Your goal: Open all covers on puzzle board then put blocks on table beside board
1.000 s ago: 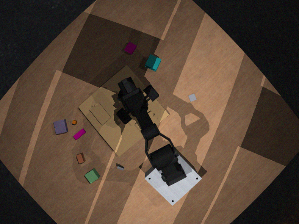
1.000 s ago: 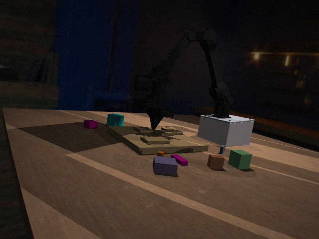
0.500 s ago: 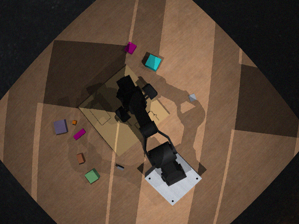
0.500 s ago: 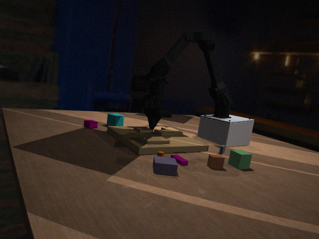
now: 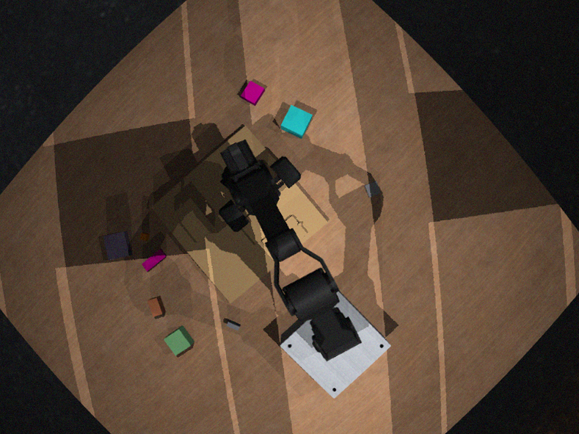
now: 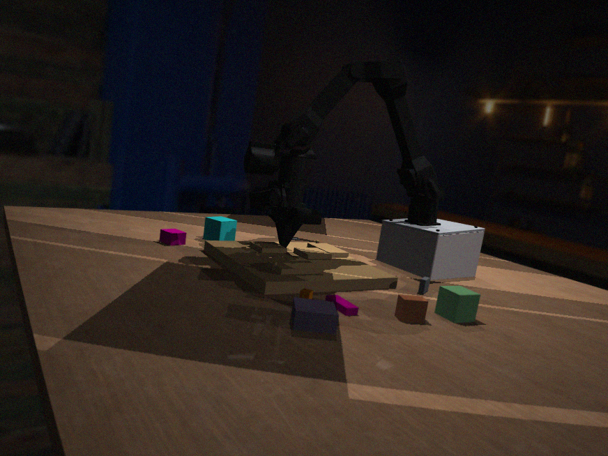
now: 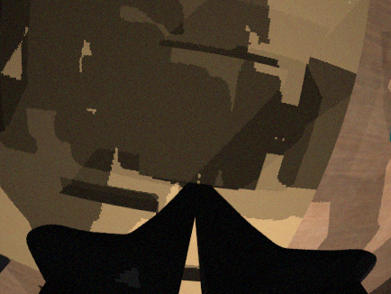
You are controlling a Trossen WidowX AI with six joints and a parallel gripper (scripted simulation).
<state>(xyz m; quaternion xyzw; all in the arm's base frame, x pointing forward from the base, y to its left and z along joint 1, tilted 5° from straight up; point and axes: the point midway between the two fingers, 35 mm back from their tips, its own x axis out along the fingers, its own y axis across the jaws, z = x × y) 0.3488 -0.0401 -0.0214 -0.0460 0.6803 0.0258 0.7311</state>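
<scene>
Now: the tan puzzle board 2 cm behind my gripper tip and 7 cm to the left of it. Also, from my gripper tip: teal cube (10 cm ahead, 16 cm to the right); then magenta cube (22 cm ahead, 12 cm to the right, 1 cm below); then grey tile (13 cm behind, 22 cm to the right, 2 cm below).
</scene>
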